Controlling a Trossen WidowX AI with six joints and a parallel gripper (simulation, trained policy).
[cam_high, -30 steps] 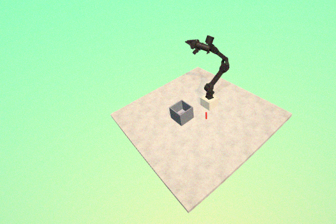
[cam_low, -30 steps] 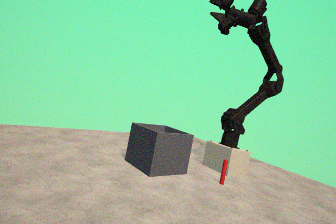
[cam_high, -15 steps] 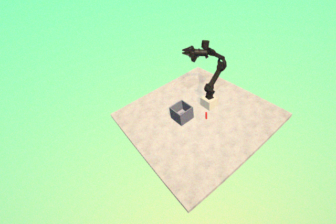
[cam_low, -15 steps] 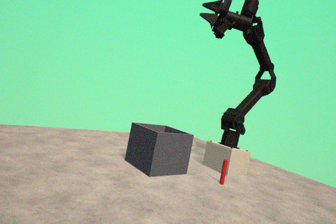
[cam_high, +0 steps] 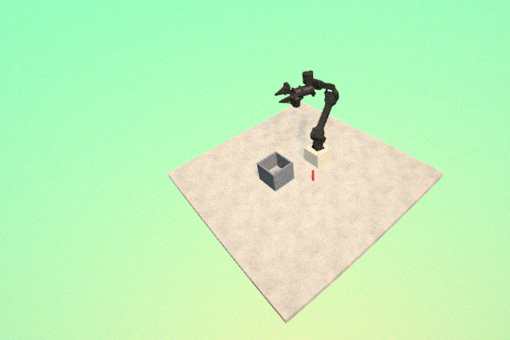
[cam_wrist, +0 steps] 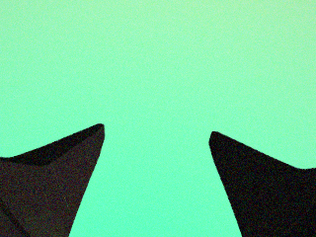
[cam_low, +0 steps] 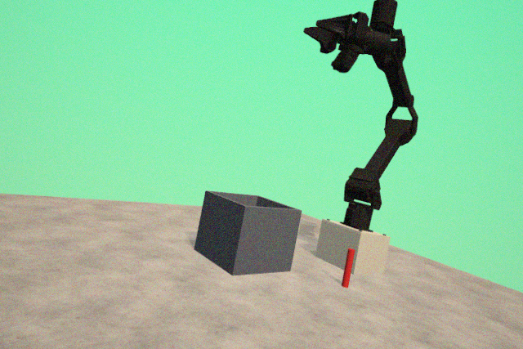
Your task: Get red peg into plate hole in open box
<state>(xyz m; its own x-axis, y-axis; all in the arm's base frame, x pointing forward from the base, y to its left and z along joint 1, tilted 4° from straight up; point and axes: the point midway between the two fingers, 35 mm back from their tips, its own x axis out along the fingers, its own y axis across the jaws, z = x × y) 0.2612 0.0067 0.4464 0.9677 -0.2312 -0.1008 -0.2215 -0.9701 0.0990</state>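
The red peg lies 52 cm below my gripper tip, 15 cm to the left of it and 11 cm behind it.
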